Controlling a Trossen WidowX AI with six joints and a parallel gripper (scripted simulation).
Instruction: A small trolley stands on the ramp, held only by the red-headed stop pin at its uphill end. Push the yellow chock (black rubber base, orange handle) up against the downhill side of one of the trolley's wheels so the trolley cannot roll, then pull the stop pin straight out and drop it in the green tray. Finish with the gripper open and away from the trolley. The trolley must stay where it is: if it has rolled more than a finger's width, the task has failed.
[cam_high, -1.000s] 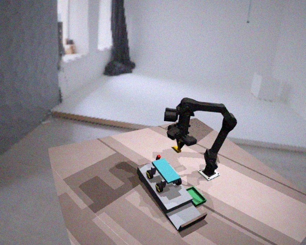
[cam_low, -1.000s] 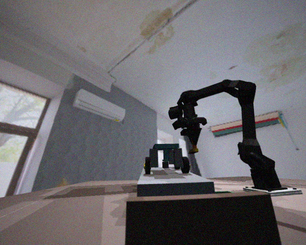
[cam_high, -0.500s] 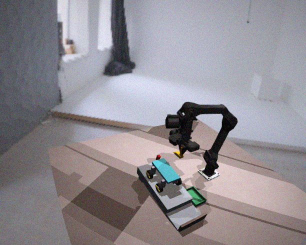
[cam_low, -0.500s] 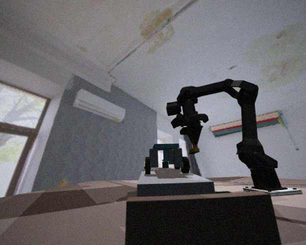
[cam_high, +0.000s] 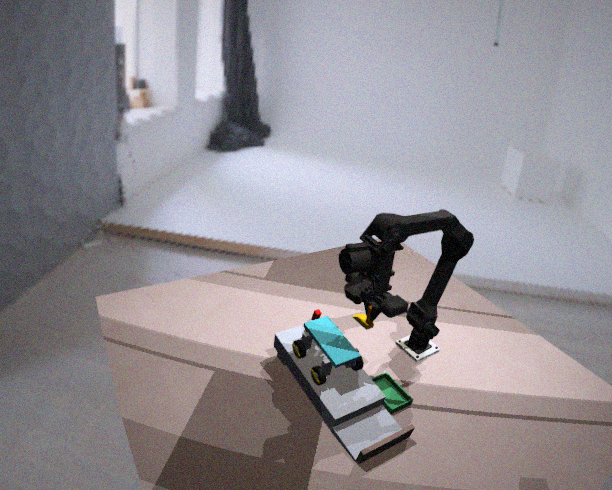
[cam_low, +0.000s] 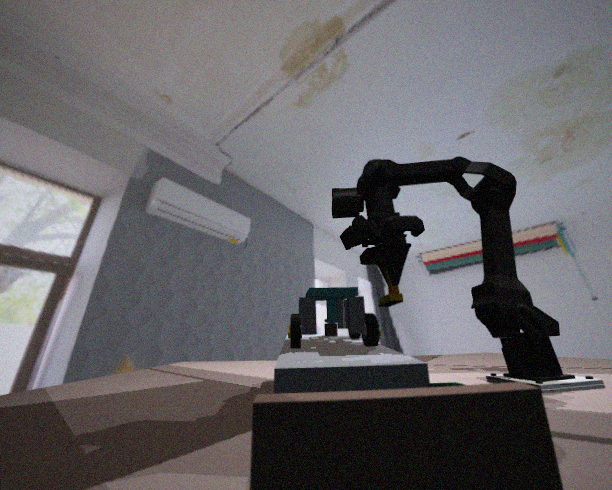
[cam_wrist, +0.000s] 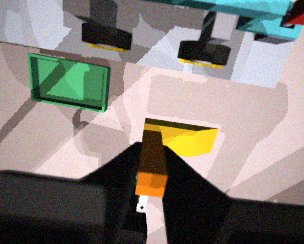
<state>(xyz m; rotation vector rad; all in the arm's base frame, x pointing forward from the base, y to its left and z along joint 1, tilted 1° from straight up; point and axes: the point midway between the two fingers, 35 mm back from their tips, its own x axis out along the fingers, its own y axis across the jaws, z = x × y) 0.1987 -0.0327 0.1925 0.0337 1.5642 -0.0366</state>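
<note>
My gripper tip is now 100 mm short of the red-headed stop pin, 100 mm to the left of it and 40 mm above it. From my gripper tip the other things lie so: brown lip (140 mm ahead, 270 mm to the left, 140 mm below); trolley (130 mm ahead, 60 mm below); yellow chock (20 mm to the right, 10 mm below).
</note>
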